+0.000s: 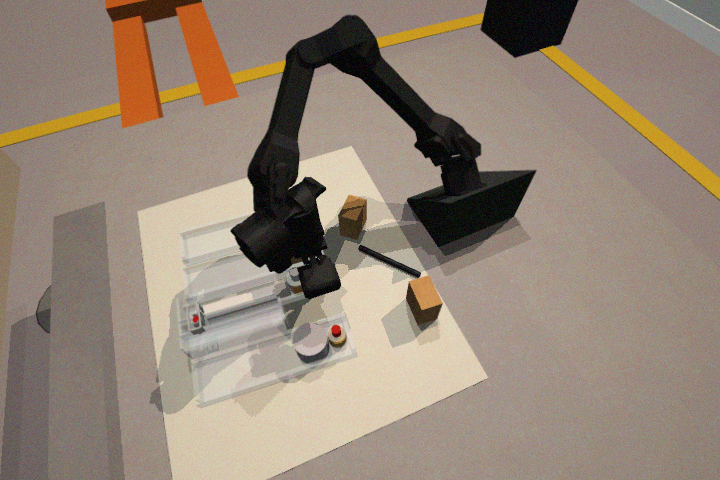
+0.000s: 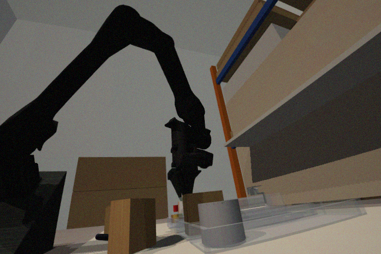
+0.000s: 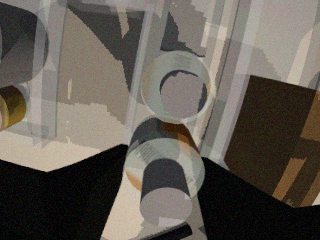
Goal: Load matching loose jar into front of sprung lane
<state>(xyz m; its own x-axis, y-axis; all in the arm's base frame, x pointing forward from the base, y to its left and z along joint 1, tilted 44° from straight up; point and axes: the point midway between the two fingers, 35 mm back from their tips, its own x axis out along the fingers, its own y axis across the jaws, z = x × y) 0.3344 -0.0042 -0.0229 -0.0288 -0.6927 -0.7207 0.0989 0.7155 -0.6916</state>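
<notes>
Right now my gripper tip is 60 mm short of the cream mat, 60 mm above it and 30 mm to the left of it. Round my gripper tip: red-lidded jar 130 mm to the left, 20 mm below, 10 mm ahead; clear pusher lane 140 mm ahead, 40 mm below, 10 mm to the left; black rod 150 mm behind, 50 mm below, 20 mm to the left.
</notes>
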